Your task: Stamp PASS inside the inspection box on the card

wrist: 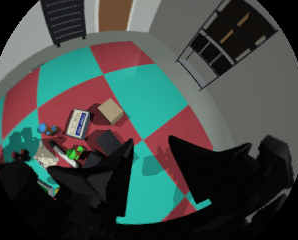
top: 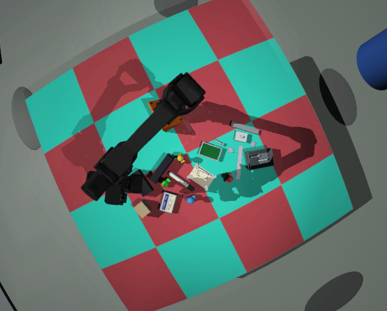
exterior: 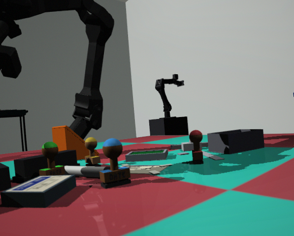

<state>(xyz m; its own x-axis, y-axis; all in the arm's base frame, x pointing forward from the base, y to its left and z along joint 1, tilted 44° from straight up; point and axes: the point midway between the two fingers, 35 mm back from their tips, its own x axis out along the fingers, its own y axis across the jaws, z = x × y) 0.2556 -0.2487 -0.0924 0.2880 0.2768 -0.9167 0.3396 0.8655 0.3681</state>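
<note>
My gripper tip is now 4 cm short of the PASS stamp, 16 cm to the right of it and 15 cm above it. The rest, counted from my gripper tip: blue-labelled box (12 cm ahead, 14 cm to the left, 16 cm below); then long black block (2 cm behind, 16 cm to the left, 16 cm below); then tan box (12 cm ahead, 3 cm to the left, 15 cm below).
</note>
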